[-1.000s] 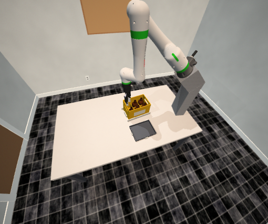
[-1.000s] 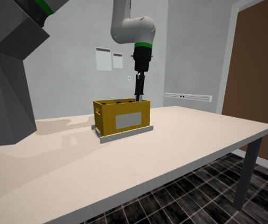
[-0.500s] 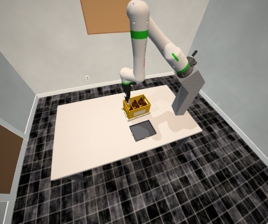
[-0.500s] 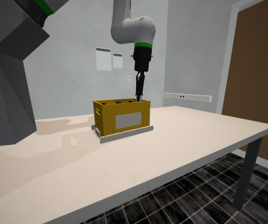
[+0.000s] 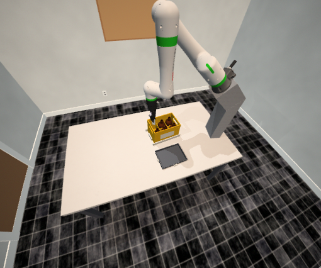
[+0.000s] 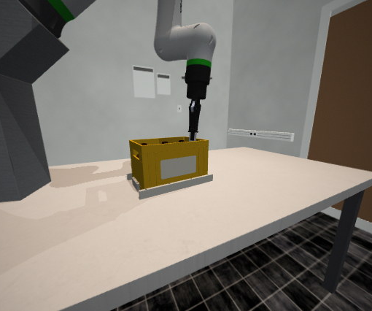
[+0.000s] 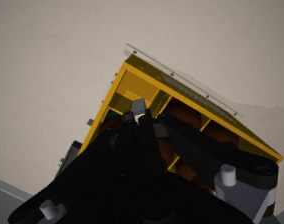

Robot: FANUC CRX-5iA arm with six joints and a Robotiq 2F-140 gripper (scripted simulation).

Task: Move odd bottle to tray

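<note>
My hand is 9 cm above the crate, 7 cm to the right of it and 7 cm past it. Round my hand: brown bottle: 11 cm to the left, 8 cm below, 6 cm behind; dark grey tray: 32 cm to the left, 16 cm below, 4 cm ahead.
</note>
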